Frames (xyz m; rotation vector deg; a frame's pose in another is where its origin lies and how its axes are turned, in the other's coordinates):
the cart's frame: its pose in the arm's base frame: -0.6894 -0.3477 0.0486 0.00 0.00 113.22
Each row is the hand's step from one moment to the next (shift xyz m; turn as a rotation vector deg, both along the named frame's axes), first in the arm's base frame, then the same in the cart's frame.
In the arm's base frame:
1: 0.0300 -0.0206 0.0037 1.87 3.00 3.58
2: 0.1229 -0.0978 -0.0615 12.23 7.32 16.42
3: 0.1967 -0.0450 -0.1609 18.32 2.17 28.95
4: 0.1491 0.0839 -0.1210 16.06 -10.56 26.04
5: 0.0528 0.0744 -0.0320 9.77 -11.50 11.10
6: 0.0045 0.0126 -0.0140 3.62 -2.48 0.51
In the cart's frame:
1: -0.0308 -0.0194 0.0037 2.02 -2.90 3.58
2: -0.1383 -0.0744 -0.0615 1.91 -14.13 16.42
3: -0.1189 -0.1630 -0.1609 -5.23 -17.69 28.95
4: 0.0183 -0.1701 -0.1210 -16.04 -10.60 26.04
5: 0.0476 -0.0779 -0.0320 -14.42 -4.44 11.10
6: 0.0098 -0.0091 -0.0140 -3.71 -2.35 0.51

